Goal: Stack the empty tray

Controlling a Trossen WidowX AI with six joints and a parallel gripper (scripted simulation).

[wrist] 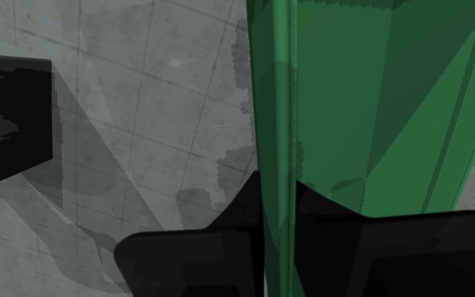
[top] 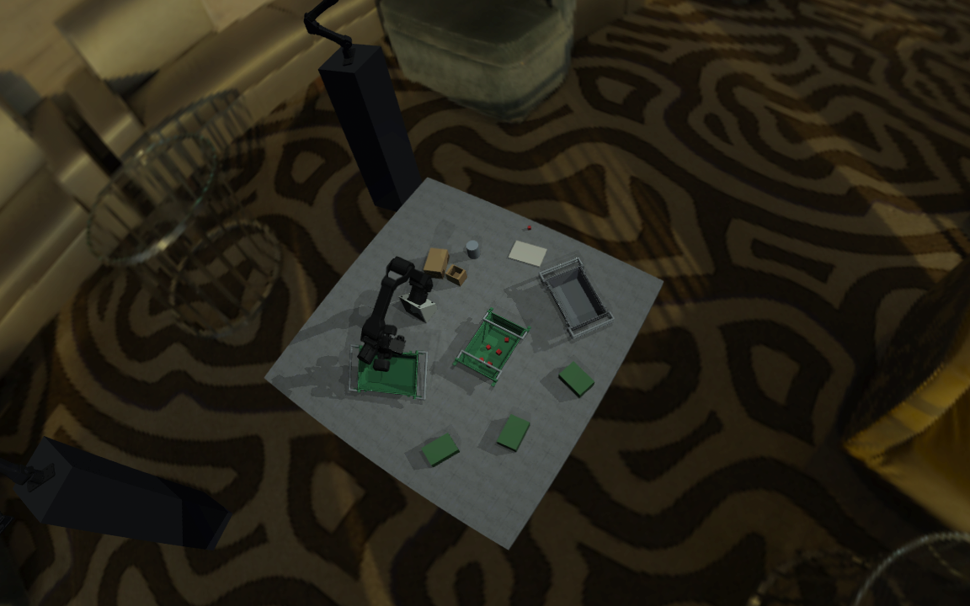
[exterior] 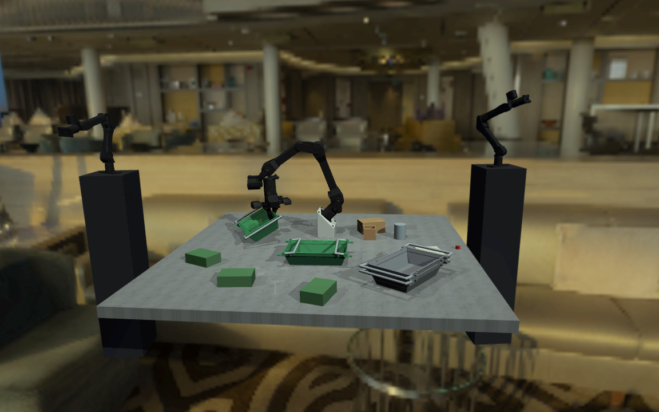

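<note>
The green tray is 2 cm ahead of my gripper tip and 7 cm to the right of it. The rest, counted from my gripper tip: pale sheet: 29 cm ahead, 70 cm to the left, 8 cm below; red block: 25 cm ahead, 83 cm to the left, 8 cm below.
</note>
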